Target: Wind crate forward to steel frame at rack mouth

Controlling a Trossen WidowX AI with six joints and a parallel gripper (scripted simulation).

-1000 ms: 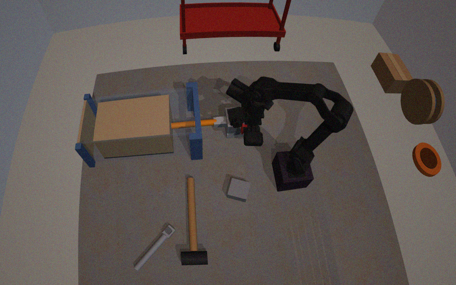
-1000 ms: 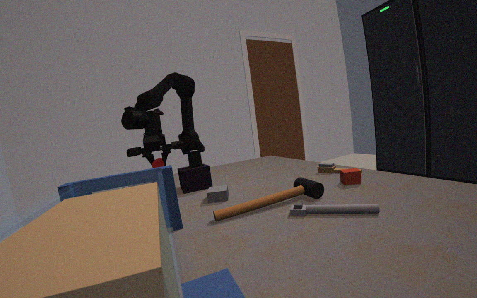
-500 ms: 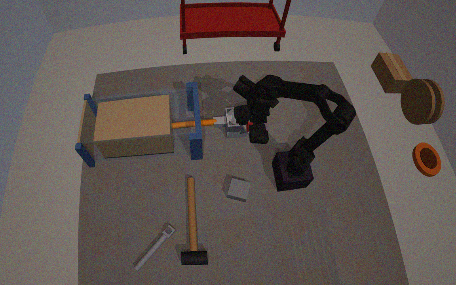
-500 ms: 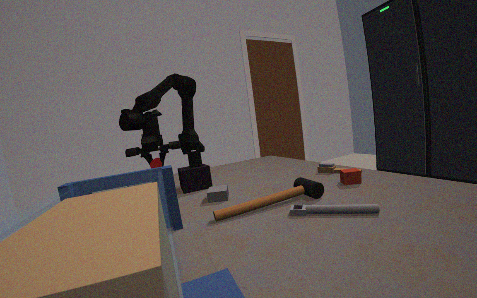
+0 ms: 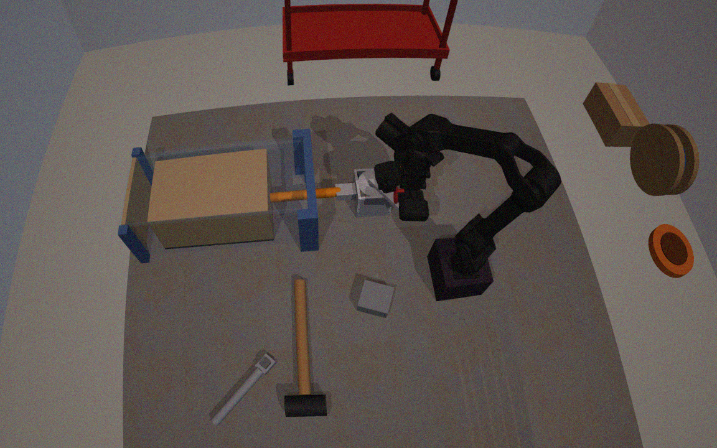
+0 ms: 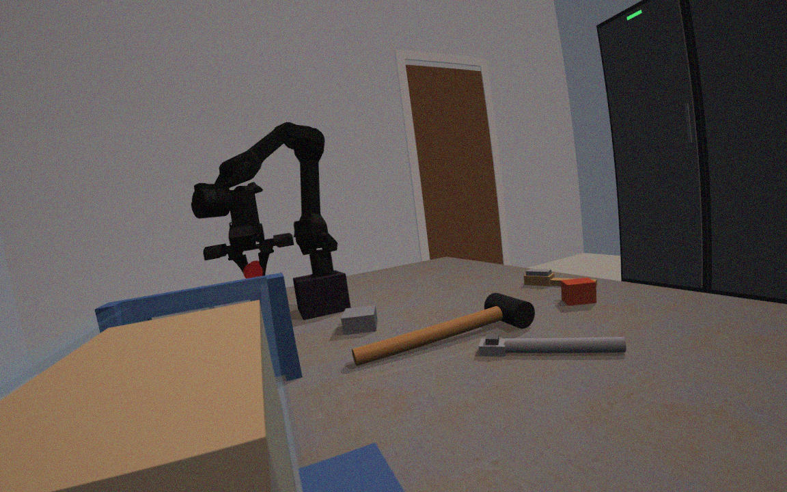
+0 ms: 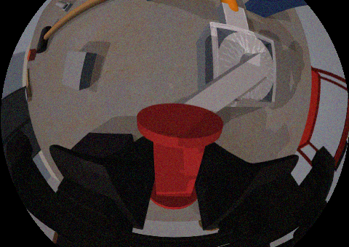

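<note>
My gripper tip is now 22 cm short of the blue steel frame, 6 cm to the left of it and 1 cm above it. Round my gripper tip: winch handle 3 cm to the right, 2 cm ahead, 1 cm below; then grey winch 9 cm to the right, 8 cm below, 5 cm ahead; then red knob 2 cm above.
</note>
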